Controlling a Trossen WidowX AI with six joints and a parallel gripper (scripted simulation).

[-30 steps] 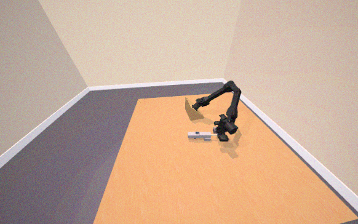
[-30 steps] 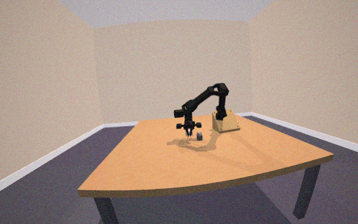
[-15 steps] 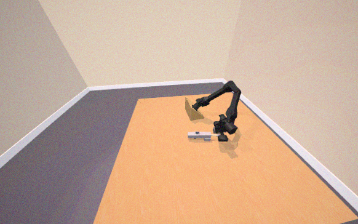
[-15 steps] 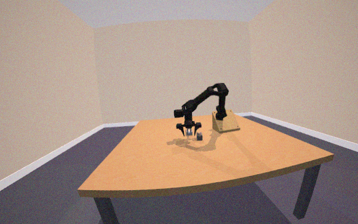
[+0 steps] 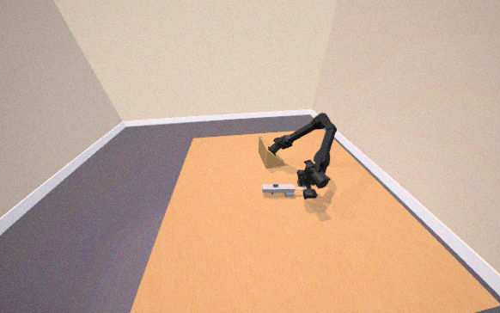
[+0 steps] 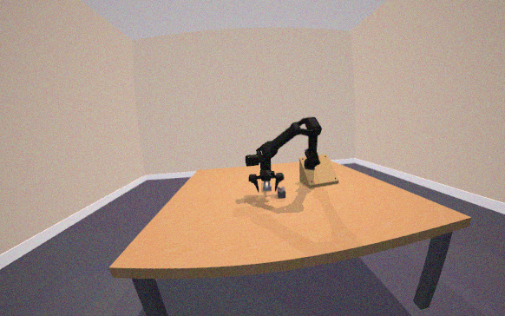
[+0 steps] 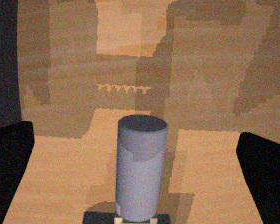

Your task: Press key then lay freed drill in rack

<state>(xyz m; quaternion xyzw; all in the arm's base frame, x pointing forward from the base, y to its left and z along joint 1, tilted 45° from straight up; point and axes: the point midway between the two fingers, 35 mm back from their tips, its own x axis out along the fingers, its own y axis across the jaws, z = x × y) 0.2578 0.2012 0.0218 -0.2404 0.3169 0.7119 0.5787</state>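
Now: gripper tip 4 cm to the left of the drill and 3 cm below it. The rest, counted from my gripper tip: blue key (1 cm behind, 17 cm to the right, 4 cm above); grey holder block (1 cm behind, 14 cm to the right, 2 cm above); dark grey rack (8 cm behind, 2 cm to the left).
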